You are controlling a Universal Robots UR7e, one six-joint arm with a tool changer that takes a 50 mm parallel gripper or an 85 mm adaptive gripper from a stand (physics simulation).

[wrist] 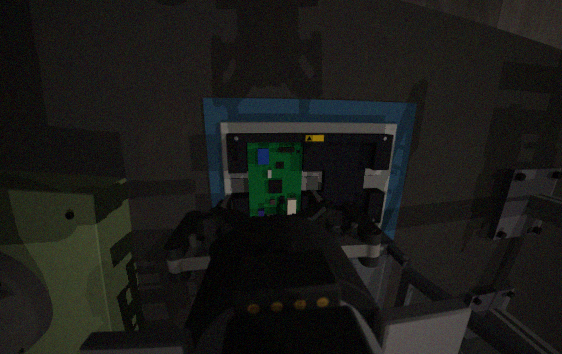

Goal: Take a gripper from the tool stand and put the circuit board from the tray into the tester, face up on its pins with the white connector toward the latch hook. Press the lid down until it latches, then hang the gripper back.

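Places are measured from the arm's base along level axes (x ahead, y left, z up), in centimetres.
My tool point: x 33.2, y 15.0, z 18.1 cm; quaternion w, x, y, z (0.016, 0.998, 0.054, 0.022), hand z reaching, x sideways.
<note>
For each thing: its top centre in the pictures, then the offset to it from my tool point. "pt": a spot on its surface instead. Level surfaces: height alone.
- green circuit board, middle of its top: (276, 185) dx +1.8, dy -0.3, dz -22.8 cm
- black tray, surface spot: (345, 145) pt dx +11.0, dy +5.4, dz -23.8 cm
- blue mat, its level: dz -25.4 cm
The green circuit board (275, 172) lies face up in the left part of the black tray (345, 145), which has a pale rim. Chips and a blue part show on it, and its white connector is at the end near the gripper. My gripper (270, 202) is the linked-finger adaptive one. It is open, its dark fingertips apart above the near end of the board, with the board visible beyond them. The gripper body hides the near end of the tray. A dark recess without a board shows in the tray's right part. I cannot identify the tester with certainty.
The tray lies on a blue mat (310, 108). A pale green housing (55, 240) stands close on the left. Bolted metal brackets (522, 200) and rails are on the right. The view is dark, with shadows across the table.
</note>
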